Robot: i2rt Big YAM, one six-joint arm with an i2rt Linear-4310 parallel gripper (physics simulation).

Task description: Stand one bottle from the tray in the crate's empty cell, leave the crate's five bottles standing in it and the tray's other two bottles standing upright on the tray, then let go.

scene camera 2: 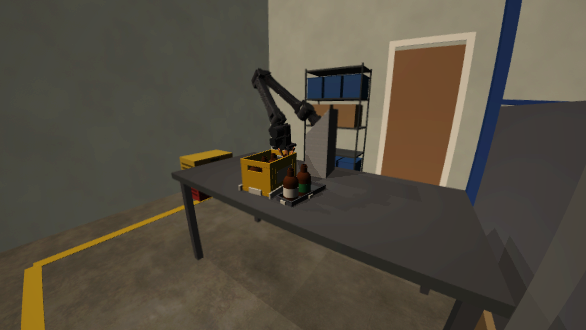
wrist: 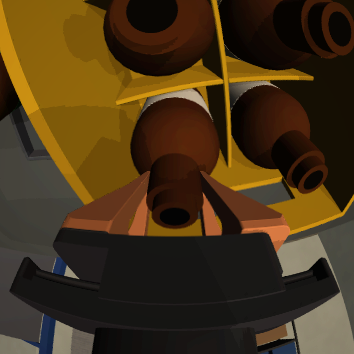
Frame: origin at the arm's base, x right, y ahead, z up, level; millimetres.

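Seen in the pictures: gripper, fingertip midpoint: [wrist: 174, 178]; arm's base, origin of the base link: [scene camera 2: 319, 125].
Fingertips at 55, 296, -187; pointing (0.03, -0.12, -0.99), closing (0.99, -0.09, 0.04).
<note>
Pixels of each thing's top centre, then the offset from my fingertips to it, as dx, dy, dz. "*": a spot on its surface instead. Level surfaces: height alone.
- brown bottle with a white label, middle of its top: [wrist: 180, 215] +2, +5, +36
- yellow crate, middle of its top: [wrist: 284, 12] [scene camera 2: 270, 155] +40, +100, +41
- more, middle of its top: [wrist: 340, 28] +81, +104, +29
- dark tray, surface spot: [scene camera 2: 316, 189] * -231, +58, -109
- white-labelled bottle, middle of its top: [scene camera 2: 290, 168] -161, +187, +26
- green-labelled bottle, middle of its top: [scene camera 2: 303, 164] -179, +101, +26
- dark table, its level: dz -134
My gripper [scene camera 2: 285, 151] [wrist: 174, 178] is shut on the neck of a brown bottle with a white label [wrist: 175, 135]. This bottle is in a corner cell of the yellow crate [scene camera 2: 256, 181] [wrist: 37, 92], beside a divider; its base is hidden. In the wrist view a brown bottle [wrist: 272, 127] stands in the cell to its right, another brown bottle [wrist: 160, 55] in the cell above, and one more [wrist: 260, 40] at the upper right. On the dark tray [scene camera 2: 316, 189] stand a white-labelled bottle [scene camera 2: 290, 185] and a green-labelled bottle [scene camera 2: 303, 180], both upright.
The crate stands on the dark table [scene camera 2: 400, 210] between pale corner pieces, with the tray close beside it. A tall grey panel [scene camera 2: 318, 142] stands behind the tray, near the arm. A shelf rack [scene camera 2: 370, 92] and a yellow-topped cabinet [scene camera 2: 207, 156] are behind the table.
</note>
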